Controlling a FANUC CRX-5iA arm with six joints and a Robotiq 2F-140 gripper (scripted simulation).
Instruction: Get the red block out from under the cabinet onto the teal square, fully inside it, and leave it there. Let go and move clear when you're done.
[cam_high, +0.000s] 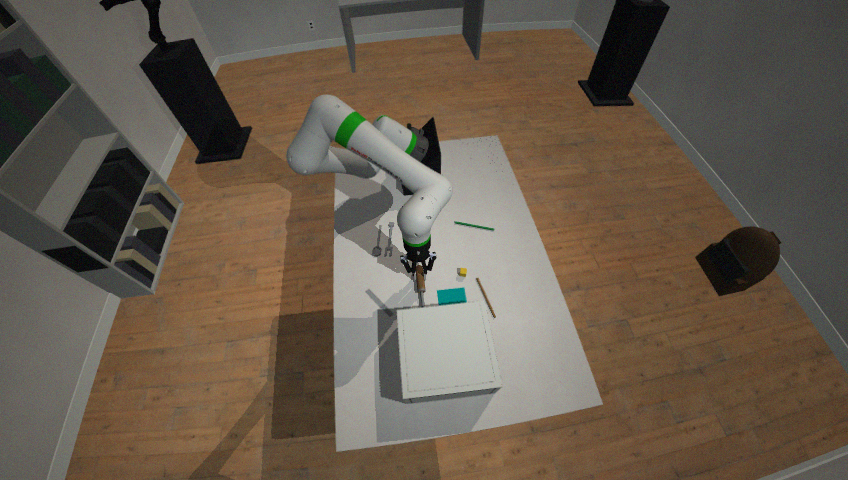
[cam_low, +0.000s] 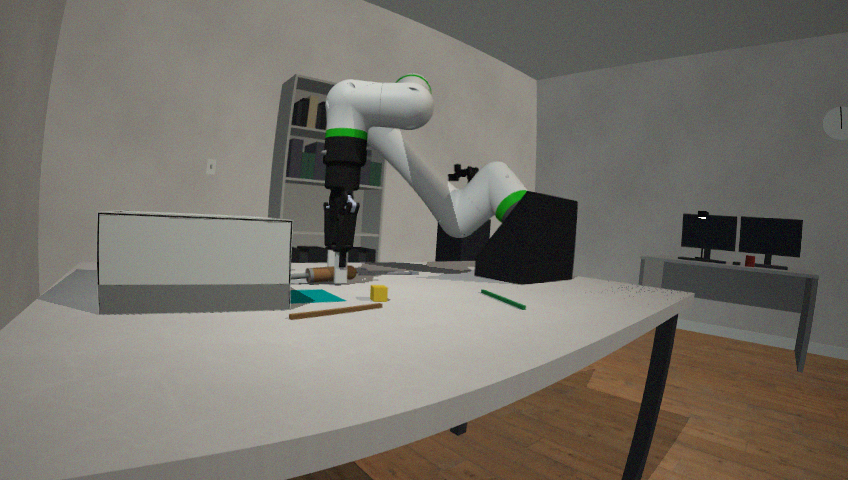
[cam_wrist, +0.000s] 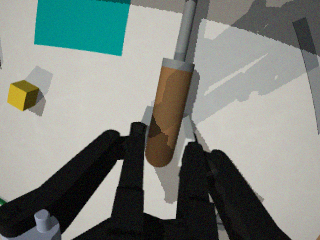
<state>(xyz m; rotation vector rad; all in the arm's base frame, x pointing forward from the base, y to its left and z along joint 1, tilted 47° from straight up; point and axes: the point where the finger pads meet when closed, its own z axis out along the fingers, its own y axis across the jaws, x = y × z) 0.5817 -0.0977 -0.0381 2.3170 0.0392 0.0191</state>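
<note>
Right now the teal square is 11 cm ahead of my hand, 12 cm to the left of it and 4 cm below it. Also, from my hand: red block 29 cm ahead, 12 cm to the left, 2 cm below; tool 14 cm ahead, 4 cm to the left, 2 cm below; yellow cube 18 cm to the left, 2 cm below.
</note>
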